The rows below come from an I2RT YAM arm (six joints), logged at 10 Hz.
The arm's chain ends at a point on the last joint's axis. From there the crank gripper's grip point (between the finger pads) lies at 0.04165 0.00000 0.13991 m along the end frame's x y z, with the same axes.
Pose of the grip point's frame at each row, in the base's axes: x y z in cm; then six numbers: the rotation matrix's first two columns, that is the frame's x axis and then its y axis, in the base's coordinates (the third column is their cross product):
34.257, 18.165, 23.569, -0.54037, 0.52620, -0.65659, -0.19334, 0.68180, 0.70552
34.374, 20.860, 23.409, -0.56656, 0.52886, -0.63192, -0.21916, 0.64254, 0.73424
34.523, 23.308, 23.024, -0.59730, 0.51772, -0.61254, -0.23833, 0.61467, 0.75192
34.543, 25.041, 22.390, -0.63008, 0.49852, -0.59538, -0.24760, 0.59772, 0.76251
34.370, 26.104, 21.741, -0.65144, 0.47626, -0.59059, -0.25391, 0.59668, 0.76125
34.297, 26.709, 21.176, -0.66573, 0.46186, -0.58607, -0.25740, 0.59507, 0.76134
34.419, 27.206, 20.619, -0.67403, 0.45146, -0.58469, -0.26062, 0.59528, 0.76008
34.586, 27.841, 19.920, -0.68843, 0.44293, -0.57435, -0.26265, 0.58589, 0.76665
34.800, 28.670, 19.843, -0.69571, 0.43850, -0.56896, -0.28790, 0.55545, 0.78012
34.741, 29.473, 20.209, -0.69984, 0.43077, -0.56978, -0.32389, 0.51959, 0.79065
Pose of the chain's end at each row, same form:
25.050, 8.863, 30.035, -0.54037, 0.52620, -0.65659, -0.19334, 0.68180, 0.70552
25.620, 10.900, 29.513, -0.56656, 0.52886, -0.63192, -0.21916, 0.64254, 0.73424
26.297, 12.826, 28.986, -0.59730, 0.51772, -0.61254, -0.23833, 0.61467, 0.75192
26.870, 14.180, 28.412, -0.63008, 0.49852, -0.59538, -0.24760, 0.59772, 0.76251
27.080, 15.084, 27.947, -0.65144, 0.47626, -0.59059, -0.25391, 0.59668, 0.76125
27.271, 15.583, 27.496, -0.66573, 0.46186, -0.58607, -0.25740, 0.59507, 0.76134
27.556, 16.026, 27.022, -0.67403, 0.45146, -0.58469, -0.26062, 0.59528, 0.76008
27.994, 16.501, 26.328, -0.68843, 0.44293, -0.57435, -0.26265, 0.58589, 0.76665
28.490, 16.958, 25.853, -0.69571, 0.43850, -0.56896, -0.28790, 0.55545, 0.78012
28.749, 17.355, 25.718, -0.69984, 0.43077, -0.56978, -0.32389, 0.51959, 0.79065

